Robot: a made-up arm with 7 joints.
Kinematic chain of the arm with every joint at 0, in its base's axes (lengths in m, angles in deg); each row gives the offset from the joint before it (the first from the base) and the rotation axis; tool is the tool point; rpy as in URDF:
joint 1: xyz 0 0 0.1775 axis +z
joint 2: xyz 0 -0.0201 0.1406 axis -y
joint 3: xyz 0 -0.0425 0.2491 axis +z
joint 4: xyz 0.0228 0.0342 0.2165 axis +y
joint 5: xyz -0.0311 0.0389 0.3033 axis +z
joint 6: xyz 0 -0.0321 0.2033 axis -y
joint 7: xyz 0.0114 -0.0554 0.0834 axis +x
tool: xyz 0 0 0 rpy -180 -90 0
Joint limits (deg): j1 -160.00..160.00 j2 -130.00..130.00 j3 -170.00..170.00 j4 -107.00..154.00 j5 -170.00..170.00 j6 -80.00..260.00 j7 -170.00..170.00
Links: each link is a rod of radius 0.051 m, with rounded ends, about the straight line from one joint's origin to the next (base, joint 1, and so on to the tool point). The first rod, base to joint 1, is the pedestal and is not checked.
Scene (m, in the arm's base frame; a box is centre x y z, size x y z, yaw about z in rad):
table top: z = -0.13
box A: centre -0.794 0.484 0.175 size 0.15 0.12 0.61 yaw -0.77
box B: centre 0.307 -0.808 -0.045 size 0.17 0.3 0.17 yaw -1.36
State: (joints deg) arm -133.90 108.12 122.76 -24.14 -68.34 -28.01 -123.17
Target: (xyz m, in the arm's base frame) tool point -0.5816 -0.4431 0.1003
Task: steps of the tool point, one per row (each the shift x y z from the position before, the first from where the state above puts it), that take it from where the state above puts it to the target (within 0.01 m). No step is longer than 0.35 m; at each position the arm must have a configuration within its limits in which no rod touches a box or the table.
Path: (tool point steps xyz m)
1: -0.1961 0.0593 0.2190
2: -0.2166 -0.0308 0.2020
3: -0.2044 -0.1179 0.1714
4: -0.1633 -0.1897 0.1307
5: -0.1014 -0.2369 0.0848
6: -0.1611 -0.0228 -0.1655
7: -0.1398 -0.1257 -0.1897
8: -0.0635 -0.2101 -0.1964
9: 0.0511 -0.2484 -0.1834
10: 0.1745 -0.2244 -0.1521

